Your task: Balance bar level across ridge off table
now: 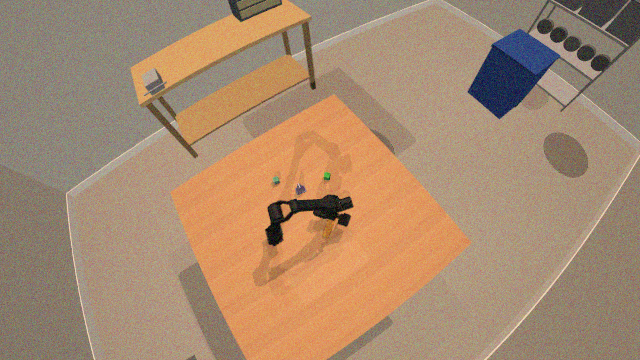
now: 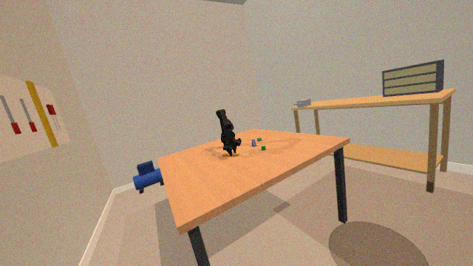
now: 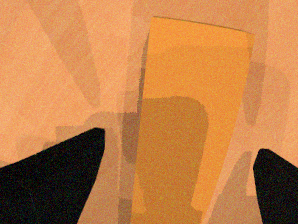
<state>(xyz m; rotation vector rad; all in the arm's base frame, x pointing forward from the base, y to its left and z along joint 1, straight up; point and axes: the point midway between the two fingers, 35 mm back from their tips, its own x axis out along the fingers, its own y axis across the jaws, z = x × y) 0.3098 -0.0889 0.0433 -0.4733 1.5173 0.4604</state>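
Now: the orange bar 2 cm behind my gripper tip and 1 cm to the right of it. Also, from my gripper tip: green cube (12 cm ahead, 23 cm to the left, 1 cm above).
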